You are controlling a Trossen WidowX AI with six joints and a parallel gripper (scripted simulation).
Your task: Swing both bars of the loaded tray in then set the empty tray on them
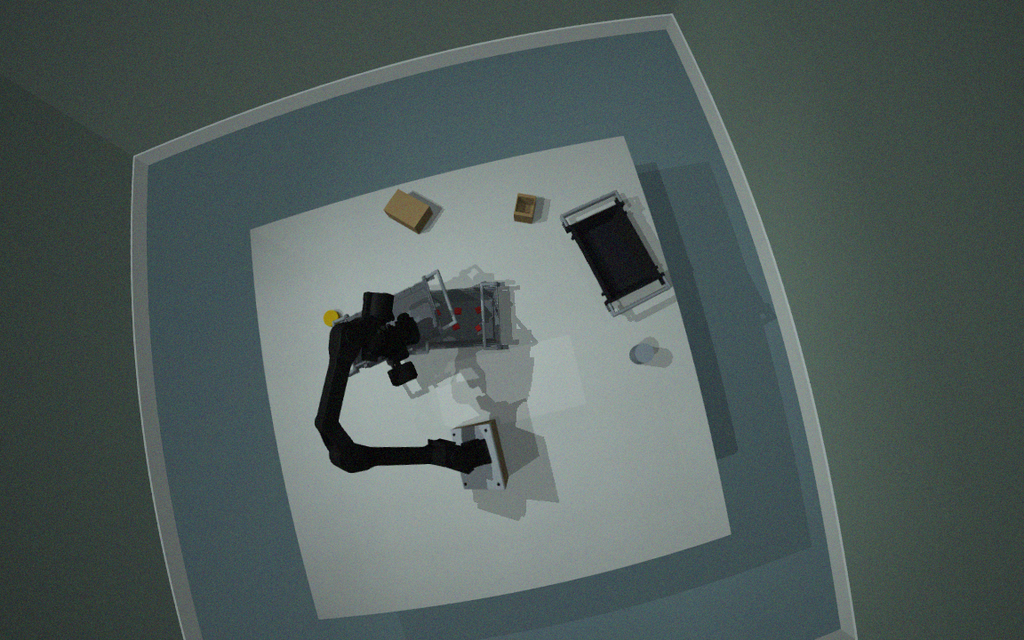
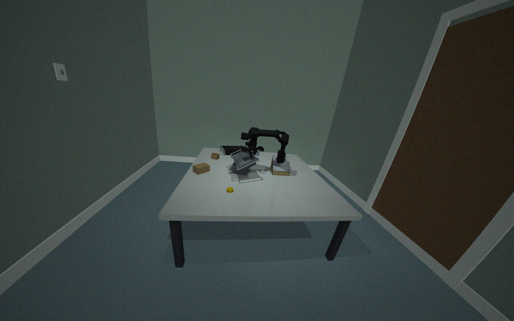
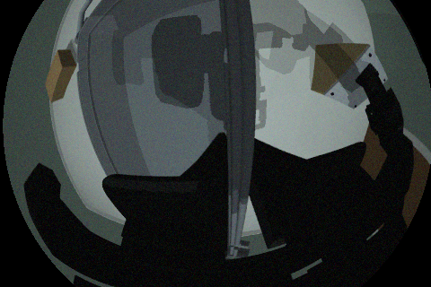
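Now: gripper tip 70 mm short of the tray and 10 mm to the right of it. Round my gripper tip: small open box 330 mm ahead, 420 mm to the right, 160 mm below; then yellow disc 180 mm ahead, 240 mm to the left, 170 mm below.
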